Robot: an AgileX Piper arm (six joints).
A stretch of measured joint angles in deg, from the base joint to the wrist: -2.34, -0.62, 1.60, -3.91, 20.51, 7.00; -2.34, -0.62, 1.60, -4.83, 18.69, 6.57; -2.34, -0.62, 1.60, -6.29, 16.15, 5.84; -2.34, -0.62, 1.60, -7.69, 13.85, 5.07; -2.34, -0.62, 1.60, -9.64, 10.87, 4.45; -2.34, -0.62, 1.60, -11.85, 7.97, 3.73; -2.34, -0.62, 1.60, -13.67, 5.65, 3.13; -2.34, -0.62, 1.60, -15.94, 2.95, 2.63; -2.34, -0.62, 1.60, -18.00, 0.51, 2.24; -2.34, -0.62, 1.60, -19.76, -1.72, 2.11; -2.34, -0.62, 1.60, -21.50, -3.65, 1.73; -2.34, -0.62, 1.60, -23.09, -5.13, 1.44; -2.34, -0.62, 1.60, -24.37, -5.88, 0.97; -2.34, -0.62, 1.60, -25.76, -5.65, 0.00; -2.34, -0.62, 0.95, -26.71, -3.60, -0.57; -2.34, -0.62, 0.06, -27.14, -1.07, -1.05; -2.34, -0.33, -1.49, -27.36, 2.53, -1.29; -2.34, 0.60, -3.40, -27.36, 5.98, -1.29
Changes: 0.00, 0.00, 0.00, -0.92, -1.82, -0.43; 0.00, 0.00, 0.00, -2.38, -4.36, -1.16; 0.00, 0.00, 0.00, -3.78, -6.66, -1.93; 0.00, 0.00, 0.00, -5.73, -9.64, -2.55; 0.00, 0.00, 0.00, -7.94, -12.54, -3.27; 0.00, 0.00, 0.00, -9.76, -14.86, -3.87; 0.00, 0.00, 0.00, -12.03, -17.56, -4.37; 0.00, 0.00, 0.00, -14.09, -20.00, -4.76; 0.00, 0.00, 0.00, -15.85, -22.23, -4.89; 0.00, 0.00, 0.00, -17.59, -24.16, -5.27; 0.00, 0.00, 0.00, -19.18, -25.64, -5.56; 0.00, 0.00, 0.00, -20.46, -26.39, -6.03; 0.00, 0.00, 0.00, -21.85, -26.16, -7.00; 0.00, 0.00, -0.65, -22.80, -24.11, -7.57; 0.00, 0.00, -1.54, -23.23, -21.58, -8.05; 0.00, 0.29, -3.09, -23.45, -17.98, -8.29; 0.00, 1.22, -5.00, -23.45, -14.53, -8.29
